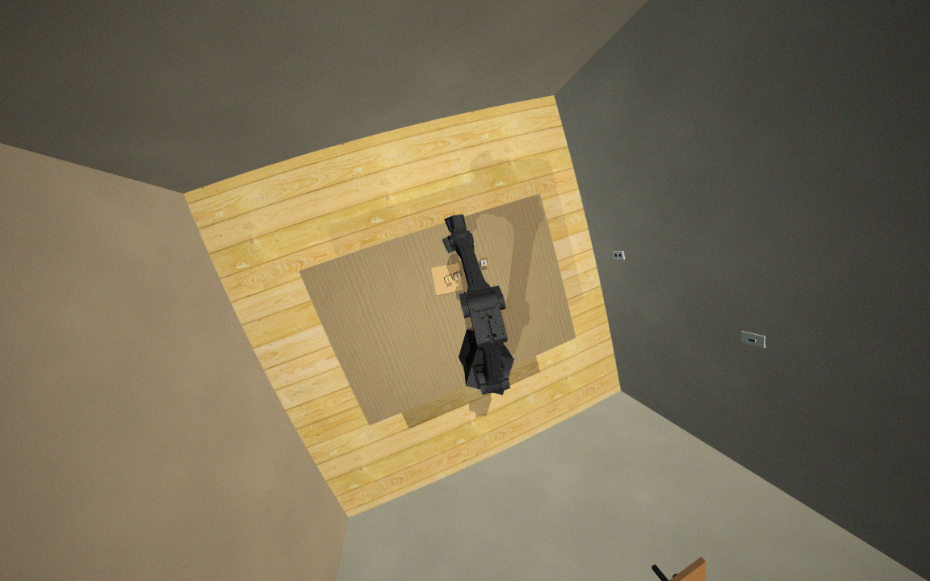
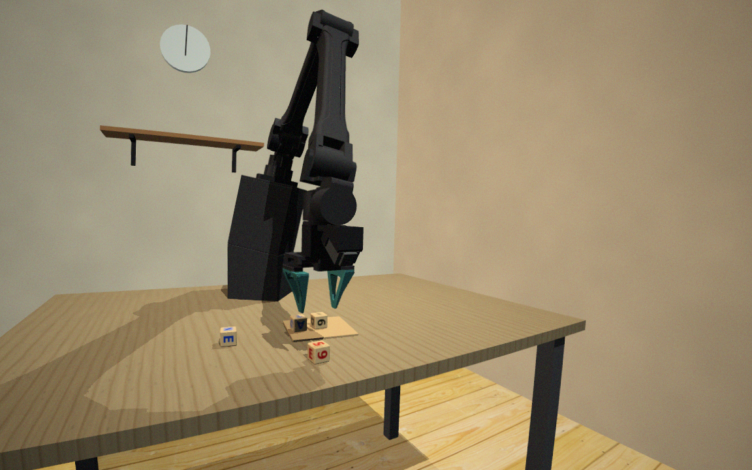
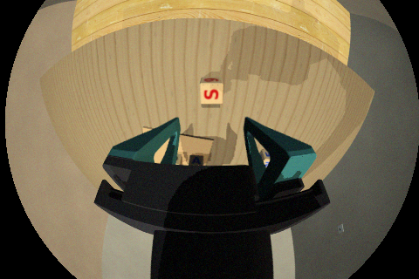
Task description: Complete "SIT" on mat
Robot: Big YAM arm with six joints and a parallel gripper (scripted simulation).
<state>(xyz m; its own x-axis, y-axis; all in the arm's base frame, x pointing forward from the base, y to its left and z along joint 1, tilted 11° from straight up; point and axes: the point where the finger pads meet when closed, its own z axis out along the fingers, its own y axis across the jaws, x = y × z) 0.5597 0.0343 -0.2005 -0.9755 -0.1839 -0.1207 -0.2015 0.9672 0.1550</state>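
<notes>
My gripper is now 80 mm above the letter block. The rest, counted from my hand: tan mat 170 mm behind, 50 mm to the left, 100 mm below.
</notes>
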